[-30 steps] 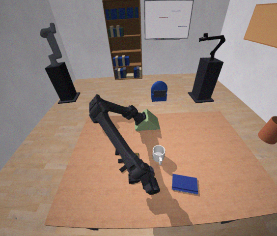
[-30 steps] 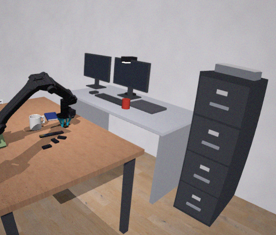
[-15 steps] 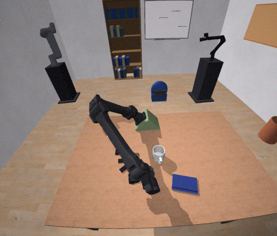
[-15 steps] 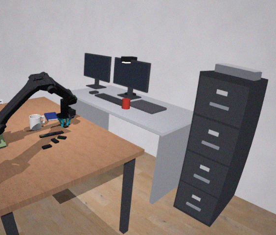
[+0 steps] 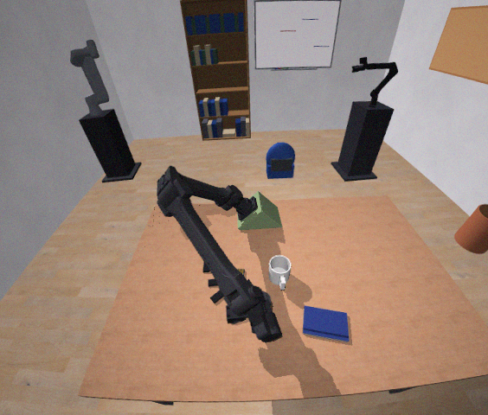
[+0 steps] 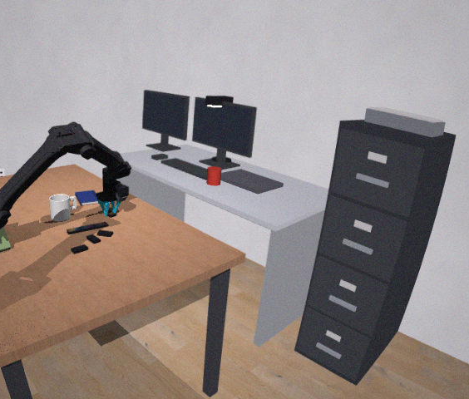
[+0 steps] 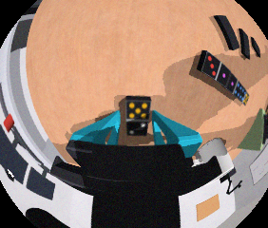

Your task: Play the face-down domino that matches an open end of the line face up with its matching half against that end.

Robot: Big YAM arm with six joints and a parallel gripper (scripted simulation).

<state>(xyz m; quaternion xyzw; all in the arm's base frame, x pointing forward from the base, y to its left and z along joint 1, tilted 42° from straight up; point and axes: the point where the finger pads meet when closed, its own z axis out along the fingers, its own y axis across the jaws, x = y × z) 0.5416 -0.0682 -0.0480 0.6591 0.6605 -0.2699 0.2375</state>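
My hand is right at the domino. Also, from my hand: blue book: 30 mm ahead, 230 mm to the left.
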